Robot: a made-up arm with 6 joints. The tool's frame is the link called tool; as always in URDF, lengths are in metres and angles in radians. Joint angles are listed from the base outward. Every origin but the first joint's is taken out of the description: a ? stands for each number. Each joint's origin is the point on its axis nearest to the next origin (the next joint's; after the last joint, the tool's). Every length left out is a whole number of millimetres.
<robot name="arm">
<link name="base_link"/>
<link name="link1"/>
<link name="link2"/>
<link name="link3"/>
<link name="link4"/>
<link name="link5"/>
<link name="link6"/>
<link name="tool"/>
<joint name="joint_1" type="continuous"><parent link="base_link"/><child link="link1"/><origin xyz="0.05 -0.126 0.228" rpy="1.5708 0 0"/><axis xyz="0 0 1"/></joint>
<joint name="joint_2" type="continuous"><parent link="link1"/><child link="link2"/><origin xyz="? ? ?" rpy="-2.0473 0.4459 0.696"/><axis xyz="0 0 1"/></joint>
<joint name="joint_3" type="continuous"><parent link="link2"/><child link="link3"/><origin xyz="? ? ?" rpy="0.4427 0.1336 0.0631"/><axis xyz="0 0 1"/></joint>
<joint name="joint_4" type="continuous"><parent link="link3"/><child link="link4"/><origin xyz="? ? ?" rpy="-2.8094 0.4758 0.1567"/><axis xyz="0 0 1"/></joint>
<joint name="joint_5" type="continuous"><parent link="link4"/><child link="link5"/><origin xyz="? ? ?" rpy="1.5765 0.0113 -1.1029"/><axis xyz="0 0 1"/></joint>
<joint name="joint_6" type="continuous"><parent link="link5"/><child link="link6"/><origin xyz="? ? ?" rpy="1.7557 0.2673 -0.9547"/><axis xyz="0 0 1"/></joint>
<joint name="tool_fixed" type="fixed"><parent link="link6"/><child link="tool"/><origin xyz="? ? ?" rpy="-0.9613 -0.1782 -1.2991"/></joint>
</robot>
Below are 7 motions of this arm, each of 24 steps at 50 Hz.
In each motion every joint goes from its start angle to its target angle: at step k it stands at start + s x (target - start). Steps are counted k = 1, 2, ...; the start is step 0. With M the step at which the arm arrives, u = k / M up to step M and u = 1 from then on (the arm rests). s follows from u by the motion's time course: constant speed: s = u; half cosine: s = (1 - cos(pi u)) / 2; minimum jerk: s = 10 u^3 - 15 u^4 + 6 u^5.
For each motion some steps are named. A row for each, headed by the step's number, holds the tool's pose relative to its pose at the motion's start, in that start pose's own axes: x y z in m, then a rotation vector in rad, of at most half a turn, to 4 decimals.
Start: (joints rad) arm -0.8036 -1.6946 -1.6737 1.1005 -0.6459 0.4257
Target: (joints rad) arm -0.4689 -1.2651 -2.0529 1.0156 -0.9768 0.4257
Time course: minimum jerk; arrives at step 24
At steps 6, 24:
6: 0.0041 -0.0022 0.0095 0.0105 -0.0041 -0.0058
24: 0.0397 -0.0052 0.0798 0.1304 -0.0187 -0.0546

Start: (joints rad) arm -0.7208 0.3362 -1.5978 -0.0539 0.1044 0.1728
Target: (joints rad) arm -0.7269 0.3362 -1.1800 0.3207 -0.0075 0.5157
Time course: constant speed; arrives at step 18
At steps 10, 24:
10: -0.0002 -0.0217 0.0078 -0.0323 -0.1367 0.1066
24: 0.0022 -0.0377 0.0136 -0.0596 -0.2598 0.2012

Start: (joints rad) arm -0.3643 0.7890 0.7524 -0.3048 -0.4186 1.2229
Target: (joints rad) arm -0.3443 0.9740 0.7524 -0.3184 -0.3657 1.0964
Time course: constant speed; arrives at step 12
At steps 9, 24:
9: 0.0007 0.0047 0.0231 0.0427 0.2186 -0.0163
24: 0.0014 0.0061 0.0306 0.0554 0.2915 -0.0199

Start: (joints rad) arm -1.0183 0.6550 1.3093 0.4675 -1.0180 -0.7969
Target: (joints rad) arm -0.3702 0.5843 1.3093 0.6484 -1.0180 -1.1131
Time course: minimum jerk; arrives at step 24
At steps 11, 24:
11: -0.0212 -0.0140 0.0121 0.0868 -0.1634 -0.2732
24: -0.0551 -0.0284 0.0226 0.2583 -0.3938 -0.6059

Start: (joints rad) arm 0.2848 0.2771 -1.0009 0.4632 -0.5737 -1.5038
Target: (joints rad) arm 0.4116 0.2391 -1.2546 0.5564 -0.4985 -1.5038
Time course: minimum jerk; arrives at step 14
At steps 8, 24:
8: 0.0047 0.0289 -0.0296 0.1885 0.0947 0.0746
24: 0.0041 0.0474 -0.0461 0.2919 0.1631 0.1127

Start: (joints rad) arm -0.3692 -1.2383 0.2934 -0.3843 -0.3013 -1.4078
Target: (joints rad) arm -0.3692 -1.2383 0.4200 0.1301 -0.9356 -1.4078
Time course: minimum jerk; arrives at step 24
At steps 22, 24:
22: 0.0109 -0.0258 -0.0113 0.5063 0.2552 0.3987
24: 0.0110 -0.0259 -0.0114 0.5090 0.2557 0.4010

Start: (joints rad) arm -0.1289 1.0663 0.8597 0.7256 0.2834 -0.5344
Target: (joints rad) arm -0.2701 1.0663 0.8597 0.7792 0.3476 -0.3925
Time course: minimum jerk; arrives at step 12
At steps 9, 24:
9: -0.0118 0.0061 0.0001 -0.0048 -0.1083 0.1332
24: -0.0132 0.0067 0.0001 -0.0050 -0.1207 0.1488

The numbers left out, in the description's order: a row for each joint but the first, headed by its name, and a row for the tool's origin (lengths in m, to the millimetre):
joint_2: 0.166 -0.011 0
joint_3: -0.085 0.198 0
joint_4: -0.111 0.007 0
joint_5: -0.053 -0.004 0
joint_6: -0.01 -0.033 0
tool: 0.036 0.014 0

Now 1 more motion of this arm.
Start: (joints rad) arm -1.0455 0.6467 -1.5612 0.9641 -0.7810 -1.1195
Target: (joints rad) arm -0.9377 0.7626 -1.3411 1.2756 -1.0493 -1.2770
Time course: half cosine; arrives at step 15
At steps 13, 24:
13: 0.0241 0.0274 0.0258 0.0900 0.1010 0.2046
24: 0.0251 0.0289 0.0269 0.0931 0.1056 0.2156

